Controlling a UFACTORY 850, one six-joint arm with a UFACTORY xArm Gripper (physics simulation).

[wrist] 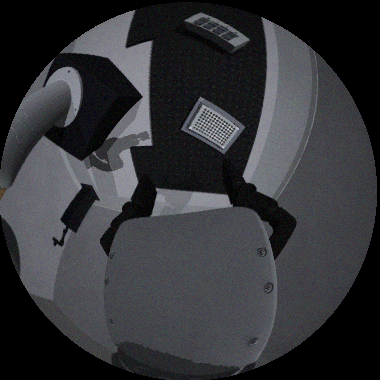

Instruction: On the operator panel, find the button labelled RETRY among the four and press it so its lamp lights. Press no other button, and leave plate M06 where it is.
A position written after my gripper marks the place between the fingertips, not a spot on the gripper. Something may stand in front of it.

Observation:
I see my gripper [185, 176] and a plate [207, 122].

